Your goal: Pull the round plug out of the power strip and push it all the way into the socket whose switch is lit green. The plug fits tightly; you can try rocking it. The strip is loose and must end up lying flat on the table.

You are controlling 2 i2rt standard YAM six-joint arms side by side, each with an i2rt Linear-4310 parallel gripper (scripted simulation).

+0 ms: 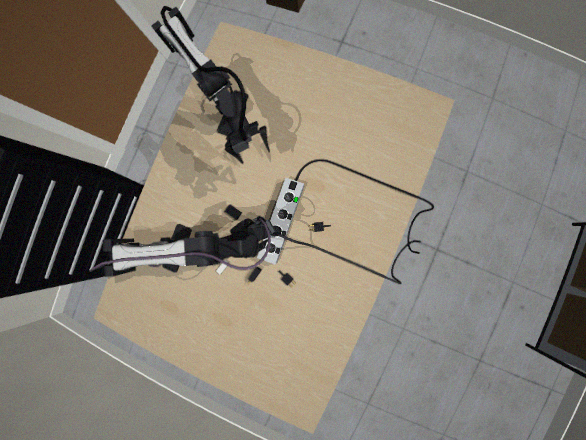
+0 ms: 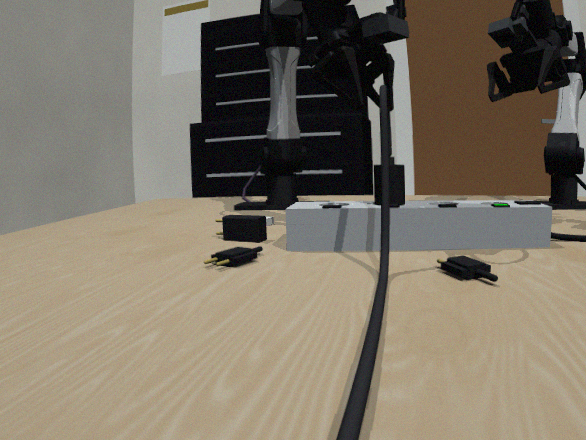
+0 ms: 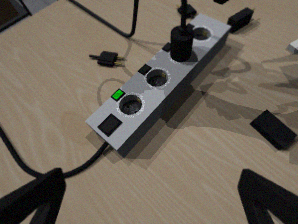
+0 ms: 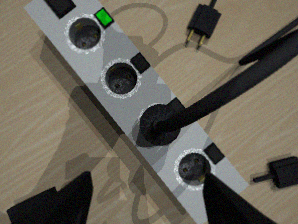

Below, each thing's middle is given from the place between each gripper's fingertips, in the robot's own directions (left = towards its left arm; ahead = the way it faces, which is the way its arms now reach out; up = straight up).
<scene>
Right now my right hand [image 2: 375, 110] is 30 mm short of the black round plug [image 2: 396, 172], 20 mm to the right of it and 110 mm above it. The rest, counted from my right hand: black adapter [image 2: 249, 228] 200 mm to the right, 160 mm below.
I see the black round plug 14 cm ahead of my left hand [image 2: 514, 94], 21 cm to the right of it and 14 cm below it. The rest, counted from my left hand: black adapter 11 cm ahead, 42 cm to the right, 20 cm below.
</scene>
